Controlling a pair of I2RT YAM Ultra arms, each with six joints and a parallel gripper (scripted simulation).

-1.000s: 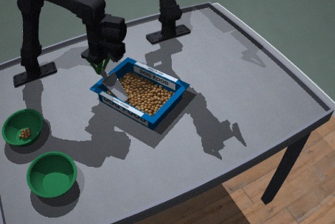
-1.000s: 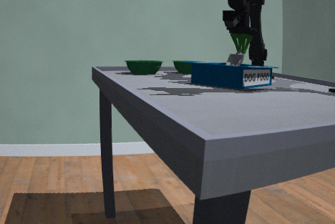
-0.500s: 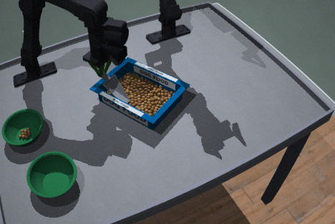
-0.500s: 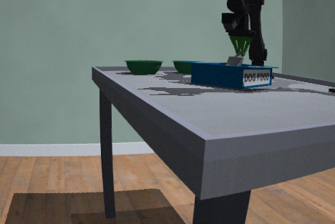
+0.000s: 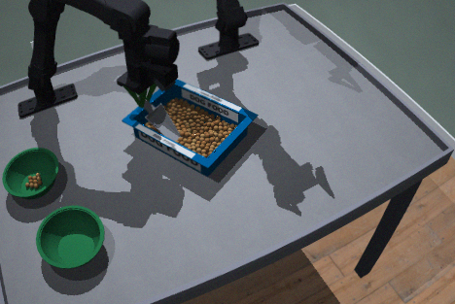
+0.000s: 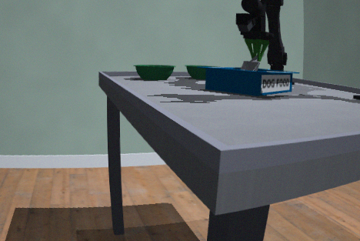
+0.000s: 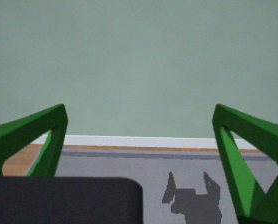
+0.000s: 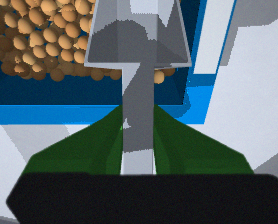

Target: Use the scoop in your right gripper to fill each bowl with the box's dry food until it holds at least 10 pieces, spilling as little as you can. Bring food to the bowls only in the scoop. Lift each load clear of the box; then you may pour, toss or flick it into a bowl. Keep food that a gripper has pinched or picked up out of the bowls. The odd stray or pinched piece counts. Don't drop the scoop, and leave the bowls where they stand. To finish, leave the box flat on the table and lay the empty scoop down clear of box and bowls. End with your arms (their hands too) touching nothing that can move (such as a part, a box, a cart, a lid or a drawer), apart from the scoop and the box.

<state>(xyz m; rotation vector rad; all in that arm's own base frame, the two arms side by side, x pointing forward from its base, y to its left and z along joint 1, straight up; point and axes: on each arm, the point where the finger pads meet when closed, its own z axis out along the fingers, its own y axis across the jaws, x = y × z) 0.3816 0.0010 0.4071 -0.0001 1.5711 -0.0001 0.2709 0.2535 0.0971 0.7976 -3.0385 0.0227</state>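
My right gripper is now 7 cm short of the box, 9 cm to the right of it and 5 cm above it. Also, from my right hand: grey scoop: 3 cm ahead, 2 cm to the left, 3 cm below.
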